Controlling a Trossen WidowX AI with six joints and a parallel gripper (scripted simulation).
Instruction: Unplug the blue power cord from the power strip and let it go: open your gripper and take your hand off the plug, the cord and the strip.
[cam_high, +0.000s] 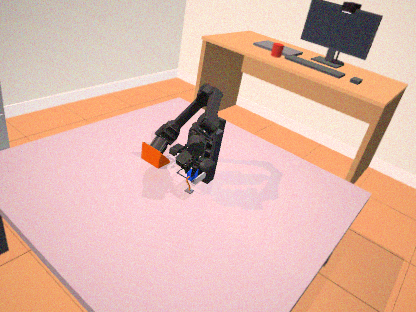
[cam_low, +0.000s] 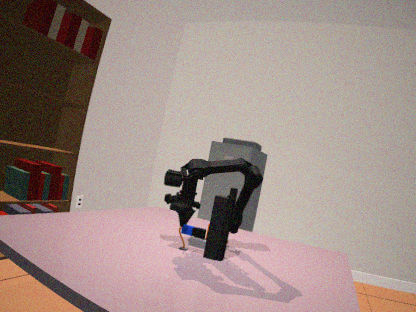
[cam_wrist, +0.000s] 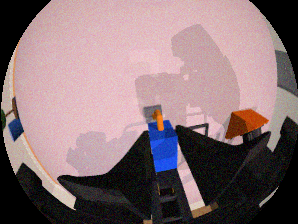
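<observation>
The blue plug is 40 mm to the left of my gripper tip.
</observation>
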